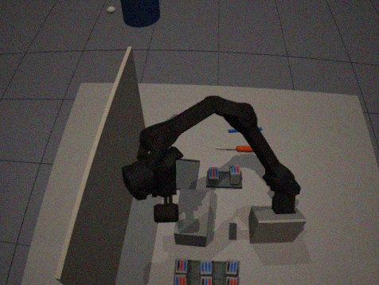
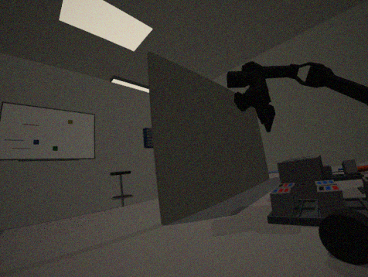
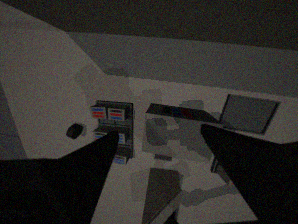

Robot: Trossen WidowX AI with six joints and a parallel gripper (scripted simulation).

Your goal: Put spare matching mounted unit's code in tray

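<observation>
The grey spare is 18 cm to the left of my gripper tip, 17 cm below it and 12 cm behind it. Also, from my gripper tip: flat grey tray (24 cm to the right, 20 cm below, 4 cm behind); then tall dark panel (16 cm ahead, 6 cm to the right, 2 cm above); then mounted unit (16 cm below, 7 cm behind, 3 cm to the right).
</observation>
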